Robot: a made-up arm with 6 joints. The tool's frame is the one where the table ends. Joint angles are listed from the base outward.
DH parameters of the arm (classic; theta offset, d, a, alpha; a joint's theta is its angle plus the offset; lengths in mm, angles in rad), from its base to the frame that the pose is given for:
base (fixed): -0.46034 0 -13.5 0
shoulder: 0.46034 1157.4 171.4 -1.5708
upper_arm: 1.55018 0 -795.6 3.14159
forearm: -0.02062 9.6 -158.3 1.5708
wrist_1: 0 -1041.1 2.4 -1.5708
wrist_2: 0 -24 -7 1.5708
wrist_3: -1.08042 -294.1 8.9 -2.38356
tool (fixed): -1.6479 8.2 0 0
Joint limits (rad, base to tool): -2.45..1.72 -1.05..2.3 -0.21..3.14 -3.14..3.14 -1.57..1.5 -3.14..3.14
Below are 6 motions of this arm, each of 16 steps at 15 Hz.
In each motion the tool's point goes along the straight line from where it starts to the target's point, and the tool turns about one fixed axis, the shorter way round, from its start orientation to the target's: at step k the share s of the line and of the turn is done. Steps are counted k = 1, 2, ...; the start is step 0. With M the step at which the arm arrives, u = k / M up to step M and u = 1 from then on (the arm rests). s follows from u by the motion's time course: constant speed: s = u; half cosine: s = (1 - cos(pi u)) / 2; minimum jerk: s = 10 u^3 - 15 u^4 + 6 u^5.
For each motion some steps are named. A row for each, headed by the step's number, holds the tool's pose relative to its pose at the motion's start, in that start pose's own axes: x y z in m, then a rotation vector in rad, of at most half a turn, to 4 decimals.
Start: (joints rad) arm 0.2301 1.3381 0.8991 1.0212 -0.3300 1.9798
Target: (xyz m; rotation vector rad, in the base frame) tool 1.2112 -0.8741 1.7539 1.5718 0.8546 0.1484
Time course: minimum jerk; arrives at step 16
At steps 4, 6, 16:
4: 0.0370 0.1434 -0.1157 -0.0160 -0.1370 -0.1226
6: 0.0984 0.3812 -0.3076 -0.0427 -0.3643 -0.3259
16: 0.3575 1.3853 -1.1177 -0.1550 -1.3238 -1.1842

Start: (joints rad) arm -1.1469 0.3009 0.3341 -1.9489 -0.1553 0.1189
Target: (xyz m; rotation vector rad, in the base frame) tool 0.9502 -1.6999 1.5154 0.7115 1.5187 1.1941
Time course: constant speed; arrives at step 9
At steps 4, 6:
4: 0.0509 -0.2759 0.1434 -0.1383 0.2320 -0.0316
6: 0.0763 -0.4138 0.2151 -0.2074 0.3480 -0.0474

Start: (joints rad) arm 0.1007 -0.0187 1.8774 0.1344 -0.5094 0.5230
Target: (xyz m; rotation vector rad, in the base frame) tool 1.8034 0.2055 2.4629 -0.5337 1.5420 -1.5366
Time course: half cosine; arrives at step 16
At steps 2, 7, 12, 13, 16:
2: 0.0287 0.0783 0.0153 -0.0221 0.0073 -0.0339
7: 0.3030 0.8276 0.1621 -0.2340 0.0771 -0.3586
12: 0.6427 1.7552 0.3439 -0.4964 0.1636 -0.7606
13: 0.6895 1.8831 0.3689 -0.5325 0.1755 -0.8160
16: 0.7530 2.0564 0.4029 -0.5815 0.1917 -0.8911

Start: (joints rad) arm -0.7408 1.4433 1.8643 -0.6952 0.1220 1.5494
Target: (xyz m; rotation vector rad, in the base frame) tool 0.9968 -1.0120 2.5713 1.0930 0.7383 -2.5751
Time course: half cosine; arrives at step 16
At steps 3, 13, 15, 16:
3: 0.0156 -0.0683 -0.0246 0.0700 0.0213 0.0229
13: 0.1699 -0.7419 -0.2671 0.7607 0.2311 0.2488
15: 0.1837 -0.8024 -0.2889 0.8227 0.2500 0.2690
16: 0.1855 -0.8102 -0.2917 0.8307 0.2524 0.2716

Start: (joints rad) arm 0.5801 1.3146 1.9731 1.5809 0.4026 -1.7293
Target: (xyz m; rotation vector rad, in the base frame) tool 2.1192 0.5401 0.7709 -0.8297 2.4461 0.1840
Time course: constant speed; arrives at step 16
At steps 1, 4, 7, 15, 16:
1: 0.1073 0.0081 0.0122 -0.0155 0.0581 0.0320
4: 0.4292 0.0324 0.0487 -0.0622 0.2325 0.1280
7: 0.7511 0.0566 0.0853 -0.1088 0.4068 0.2241
15: 1.6094 0.1213 0.1827 -0.2332 0.8718 0.4802
16: 1.7167 0.1294 0.1949 -0.2488 0.9299 0.5122

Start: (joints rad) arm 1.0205 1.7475 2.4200 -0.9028 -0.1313 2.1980
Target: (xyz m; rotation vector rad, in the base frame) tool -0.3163 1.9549 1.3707 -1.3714 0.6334 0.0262
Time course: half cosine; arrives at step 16
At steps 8, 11, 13, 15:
8: -0.2982 -0.0292 -0.6627 -0.3797 -0.3519 0.2761
11: -0.4639 -0.0454 -1.0309 -0.5906 -0.5474 0.4294
13: -0.5462 -0.0535 -1.2137 -0.6954 -0.6445 0.5056
15: -0.5908 -0.0578 -1.3127 -0.7520 -0.6971 0.5468

